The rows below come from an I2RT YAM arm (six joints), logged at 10 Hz.
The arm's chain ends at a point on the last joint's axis. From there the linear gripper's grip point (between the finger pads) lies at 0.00 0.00 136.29 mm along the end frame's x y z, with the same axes.
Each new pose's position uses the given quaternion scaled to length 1; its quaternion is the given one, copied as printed.
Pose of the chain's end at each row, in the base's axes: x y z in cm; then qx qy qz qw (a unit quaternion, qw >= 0):
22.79, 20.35, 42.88, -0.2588, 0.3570, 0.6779, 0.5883
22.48, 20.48, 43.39, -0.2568, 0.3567, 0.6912, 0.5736
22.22, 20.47, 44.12, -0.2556, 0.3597, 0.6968, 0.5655
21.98, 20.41, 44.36, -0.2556, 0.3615, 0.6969, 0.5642
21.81, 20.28, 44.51, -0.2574, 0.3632, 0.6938, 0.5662
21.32, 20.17, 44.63, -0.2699, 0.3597, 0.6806, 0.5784
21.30, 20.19, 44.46, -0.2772, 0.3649, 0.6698, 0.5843
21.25, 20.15, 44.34, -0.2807, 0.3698, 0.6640, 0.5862
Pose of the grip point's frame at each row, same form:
23.73, 31.10, 51.21, -0.2588, 0.3570, 0.6779, 0.5883
23.22, 31.22, 51.75, -0.2568, 0.3567, 0.6912, 0.5736
22.91, 31.24, 52.44, -0.2556, 0.3597, 0.6968, 0.5655
22.68, 31.21, 52.65, -0.2556, 0.3615, 0.6969, 0.5642
22.55, 31.12, 52.74, -0.2574, 0.3632, 0.6938, 0.5662
21.98, 31.10, 52.75, -0.2699, 0.3597, 0.6806, 0.5784
22.05, 31.27, 52.37, -0.2772, 0.3649, 0.6698, 0.5843
22.08, 31.33, 52.09, -0.2807, 0.3698, 0.6640, 0.5862

